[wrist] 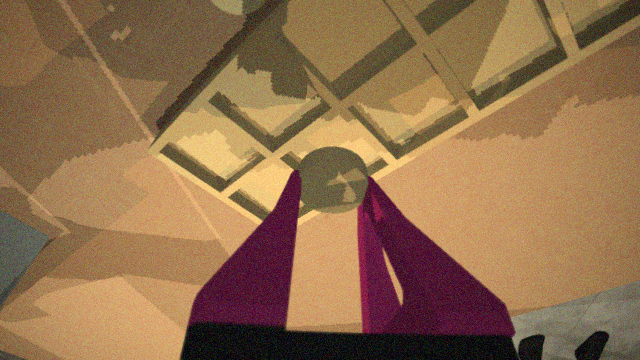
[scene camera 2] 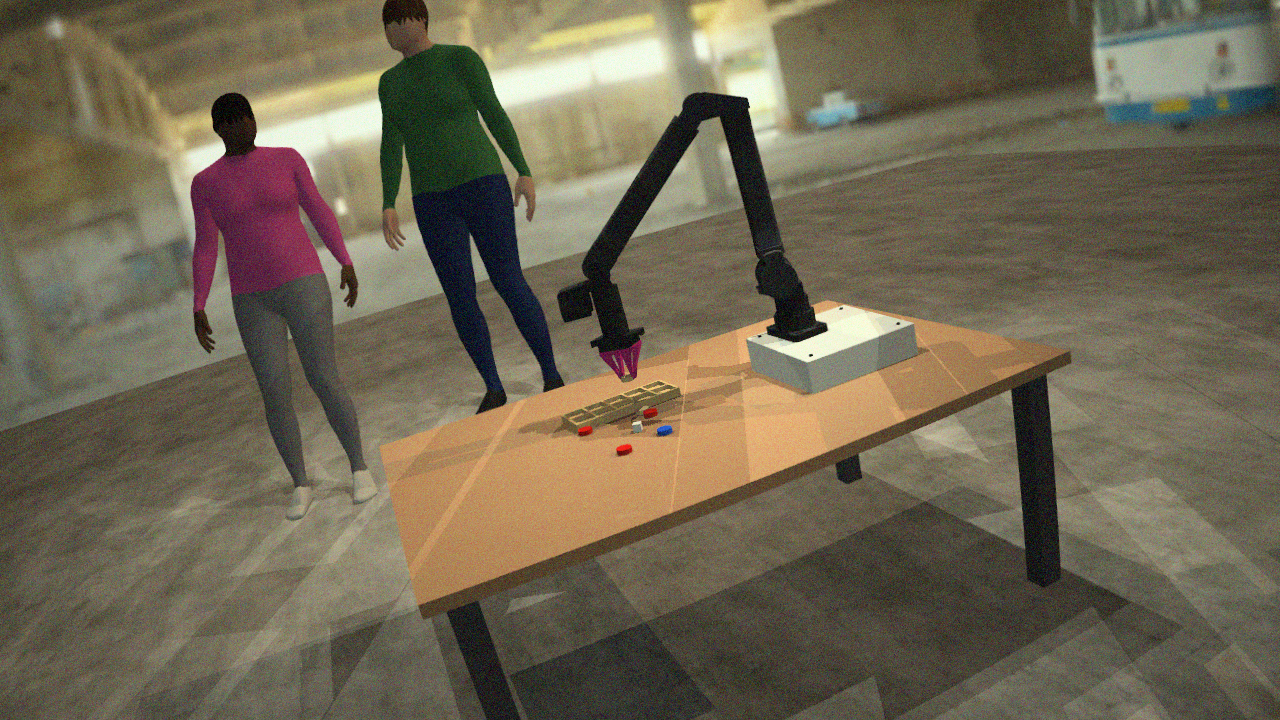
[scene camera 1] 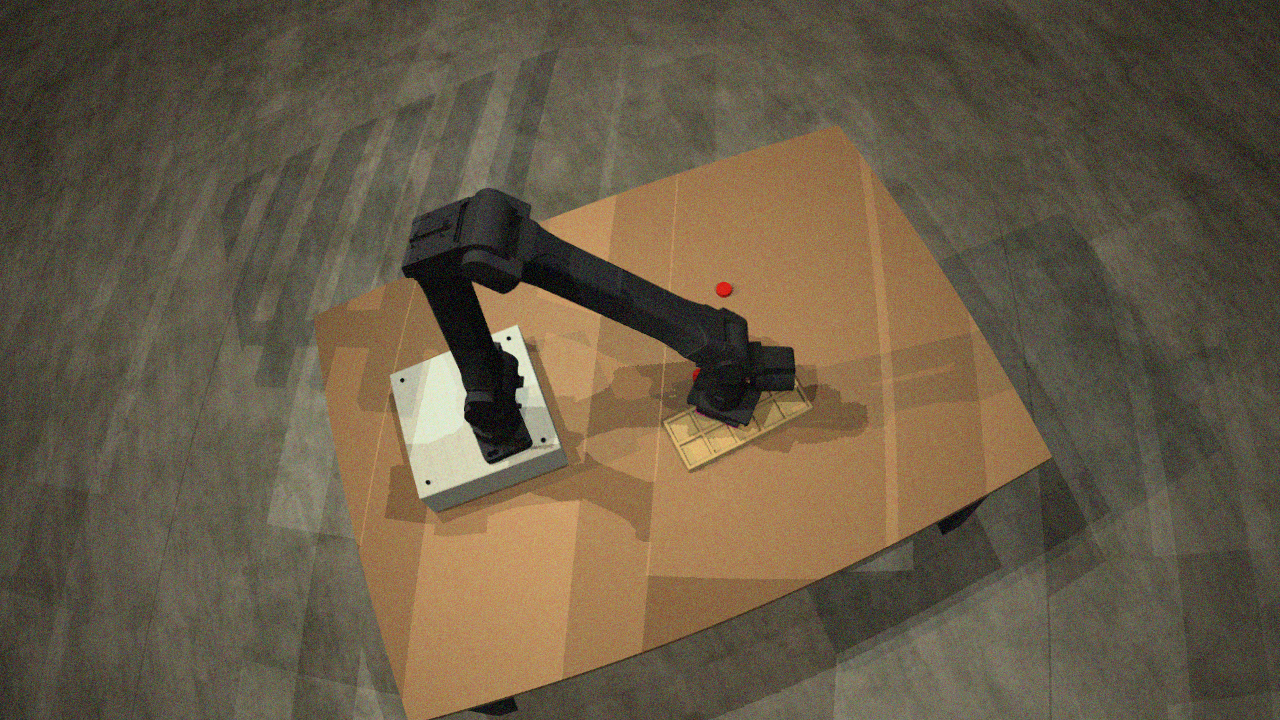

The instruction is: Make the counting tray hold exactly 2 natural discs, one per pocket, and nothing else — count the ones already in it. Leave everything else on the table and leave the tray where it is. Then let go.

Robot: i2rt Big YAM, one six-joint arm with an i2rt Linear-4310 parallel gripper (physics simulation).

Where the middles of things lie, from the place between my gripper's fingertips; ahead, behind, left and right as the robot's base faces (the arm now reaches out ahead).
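Labels:
The counting tray (scene camera 1: 699, 440) is visible to me, and I find it 1 cm to the left of my hand, 4 cm ahead of it and 5 cm below it.

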